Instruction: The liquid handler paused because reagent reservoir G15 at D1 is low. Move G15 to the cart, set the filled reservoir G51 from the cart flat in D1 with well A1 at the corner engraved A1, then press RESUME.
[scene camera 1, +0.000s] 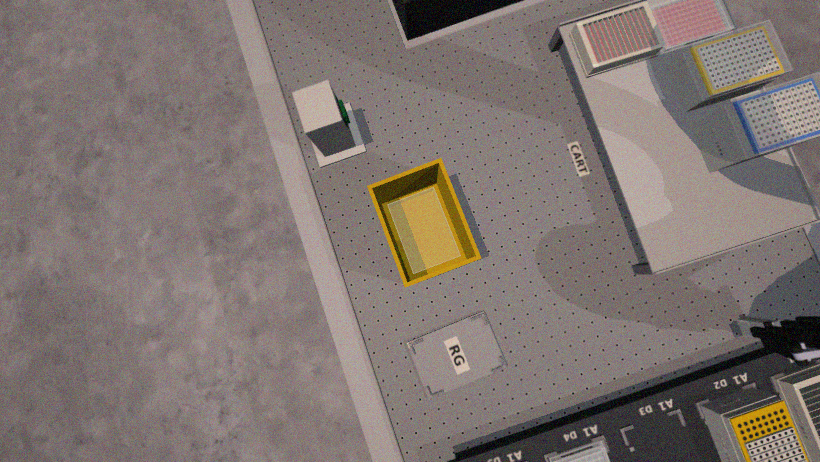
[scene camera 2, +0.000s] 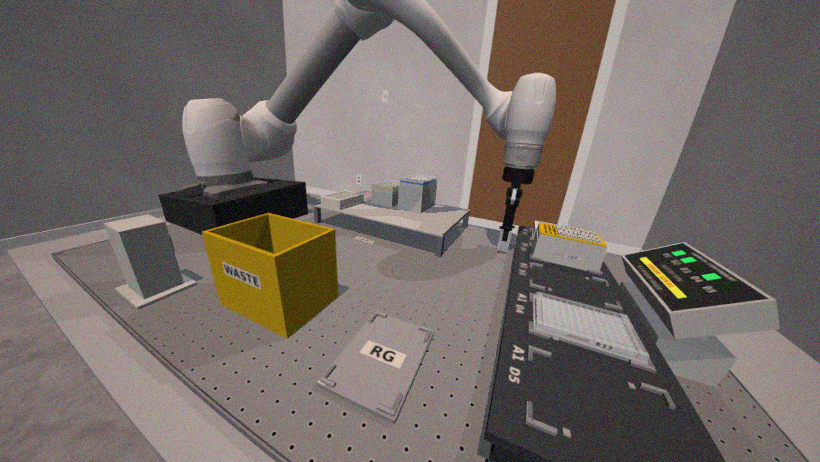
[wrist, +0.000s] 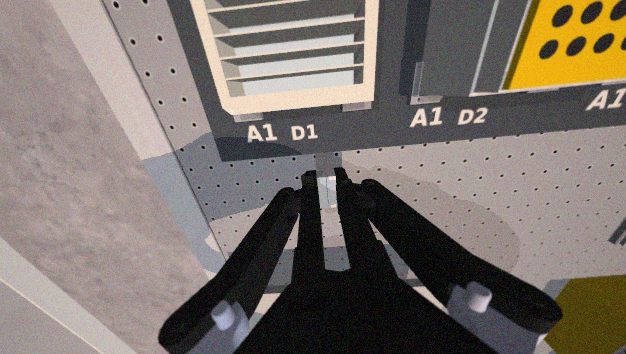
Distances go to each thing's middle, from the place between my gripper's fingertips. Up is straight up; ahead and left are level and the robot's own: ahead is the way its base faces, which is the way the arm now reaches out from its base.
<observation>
I see my gripper 130 mm short of the grey-troughed reservoir (scene camera 1: 792, 385), 80 mm below it and 20 mm to the right of it. The rest, counted from my hand: RG plate (scene camera 2: 375, 371): 490 mm to the right, 100 mm behind, 10 mm above; yellow waste bin (scene camera 2: 279, 272): 480 mm to the right, 320 mm behind, 70 mm above; red-troughed reservoir (scene camera 1: 607, 42): 520 mm behind, 80 mm to the right, 80 mm above.
</observation>
